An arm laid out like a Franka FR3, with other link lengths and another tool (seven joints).
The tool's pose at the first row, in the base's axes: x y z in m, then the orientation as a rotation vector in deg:
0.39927, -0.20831, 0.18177, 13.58, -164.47, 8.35
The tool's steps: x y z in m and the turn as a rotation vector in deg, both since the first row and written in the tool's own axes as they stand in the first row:
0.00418, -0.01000, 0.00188, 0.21, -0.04, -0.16
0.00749, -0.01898, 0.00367, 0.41, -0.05, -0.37
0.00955, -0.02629, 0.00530, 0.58, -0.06, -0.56
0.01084, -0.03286, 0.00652, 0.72, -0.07, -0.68
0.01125, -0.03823, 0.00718, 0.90, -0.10, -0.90
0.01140, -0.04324, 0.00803, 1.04, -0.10, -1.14
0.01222, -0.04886, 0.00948, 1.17, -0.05, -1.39
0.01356, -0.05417, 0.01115, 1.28, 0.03, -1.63
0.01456, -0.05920, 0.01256, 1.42, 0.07, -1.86
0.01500, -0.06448, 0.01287, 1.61, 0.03, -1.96
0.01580, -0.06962, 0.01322, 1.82, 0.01, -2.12
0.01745, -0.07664, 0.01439, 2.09, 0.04, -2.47
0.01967, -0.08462, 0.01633, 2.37, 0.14, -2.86
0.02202, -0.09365, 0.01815, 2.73, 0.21, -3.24
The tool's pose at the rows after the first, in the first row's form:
0.39656, -0.21897, 0.18184, 13.86, -164.48, 8.62
0.39452, -0.22849, 0.18168, 14.20, -164.46, 8.87
0.39343, -0.23617, 0.18122, 14.50, -164.43, 9.07
0.39304, -0.24295, 0.18090, 14.70, -164.42, 9.25
0.39342, -0.24837, 0.18079, 15.06, -164.41, 9.47
0.39394, -0.25341, 0.18040, 15.43, -164.37, 9.62
0.39378, -0.25922, 0.17966, 15.80, -164.27, 9.77
0.39301, -0.26483, 0.17882, 16.15, -164.15, 9.88
0.39259, -0.27009, 0.17812, 16.50, -164.06, 10.04
0.39301, -0.27537, 0.17834, 16.69, -164.08, 10.30
0.39306, -0.28058, 0.17862, 16.96, -164.07, 10.57
0.39241, -0.28785, 0.17847, 17.51, -163.96, 10.89
0.39121, -0.29625, 0.17781, 18.10, -163.78, 11.22
0.39009, -0.30568, 0.17738, 18.70, -163.62, 11.67

